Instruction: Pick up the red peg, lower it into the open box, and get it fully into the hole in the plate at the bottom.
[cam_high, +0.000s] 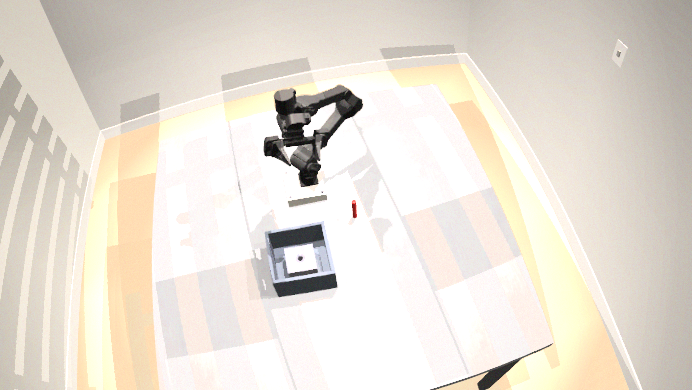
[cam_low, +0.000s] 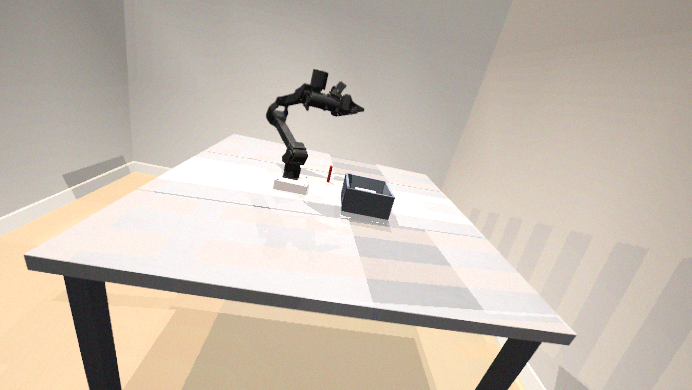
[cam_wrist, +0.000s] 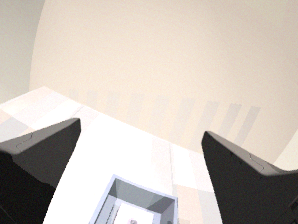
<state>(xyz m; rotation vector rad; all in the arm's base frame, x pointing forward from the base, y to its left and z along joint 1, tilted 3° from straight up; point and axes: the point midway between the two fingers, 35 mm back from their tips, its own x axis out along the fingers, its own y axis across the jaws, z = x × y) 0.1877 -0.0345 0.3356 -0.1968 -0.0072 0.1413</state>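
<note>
The red peg is 60 mm behind my gripper tip, 130 mm to the left of it and 330 mm below it. Round my gripper tip: grey box (90 mm ahead, 70 mm to the right, 340 mm below); then white plate (90 mm ahead, 70 mm to the right, 320 mm below).
</note>
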